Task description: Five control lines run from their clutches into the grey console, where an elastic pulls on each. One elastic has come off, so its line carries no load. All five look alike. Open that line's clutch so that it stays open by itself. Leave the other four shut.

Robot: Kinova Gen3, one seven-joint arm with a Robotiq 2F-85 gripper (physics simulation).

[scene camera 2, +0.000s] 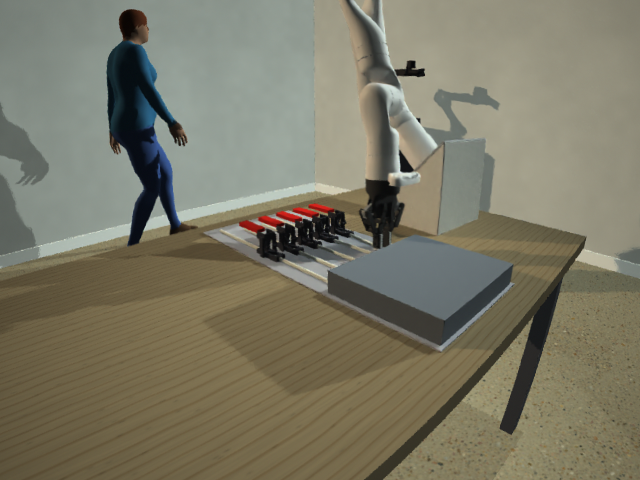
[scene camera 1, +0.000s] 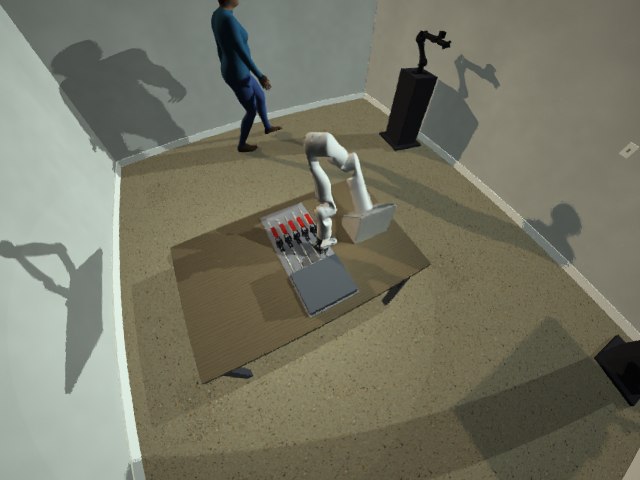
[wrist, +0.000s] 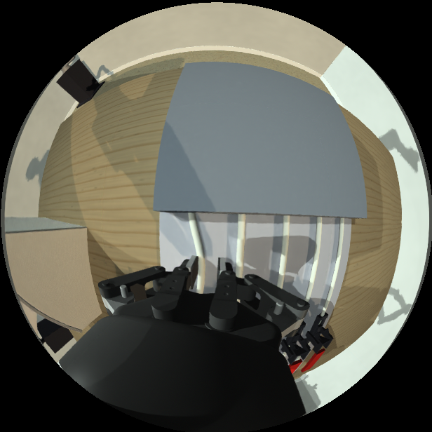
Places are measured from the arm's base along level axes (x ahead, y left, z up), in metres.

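Pixels of known places: gripper, fingertip midpoint: [scene camera 1: 323, 252]; arm's base, origin of the base link: [scene camera 2: 431, 167] [scene camera 1: 363, 211].
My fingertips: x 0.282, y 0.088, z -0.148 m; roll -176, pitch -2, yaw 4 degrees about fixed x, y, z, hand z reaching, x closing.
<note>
Ahead of a thing's pixels: the offset from my fingertips to its top centre. Level surfaces: height alone.
The grey console {0.070 m ahead, 0.183 m left, 0.037 m up} [scene camera 1: 324, 284] [scene camera 2: 418, 279] [wrist: 260, 140] covers one end of a pale board [wrist: 170, 237]. Several pale lines run into it from a row of black clutches with red handles {0.112 m ahead, 0.191 m right, 0.049 m up} [scene camera 1: 292, 225] [scene camera 2: 288, 217]. All the handles lie low in the same pose, pointing away from the console. My gripper [scene camera 1: 323, 252] [scene camera 2: 381, 241] [wrist: 207, 264] points down close to the console's edge, with its fingers partly open. The end line on the robot-base side [wrist: 195, 232] passes between the fingertips, close to the left one, and bends sideways there. The other lines look straight. Fingertip contact is unclear.
A light box-shaped mount [scene camera 1: 374, 223] [scene camera 2: 461, 186] [wrist: 50, 270] stands beside the arm's base on the wooden table {0.010 m down} [scene camera 1: 222, 310] [scene camera 2: 155, 361]. A person [scene camera 1: 232, 51] [scene camera 2: 135, 93] stands beyond the table. A black pedestal [scene camera 1: 410, 108] carries a small dark arm.
</note>
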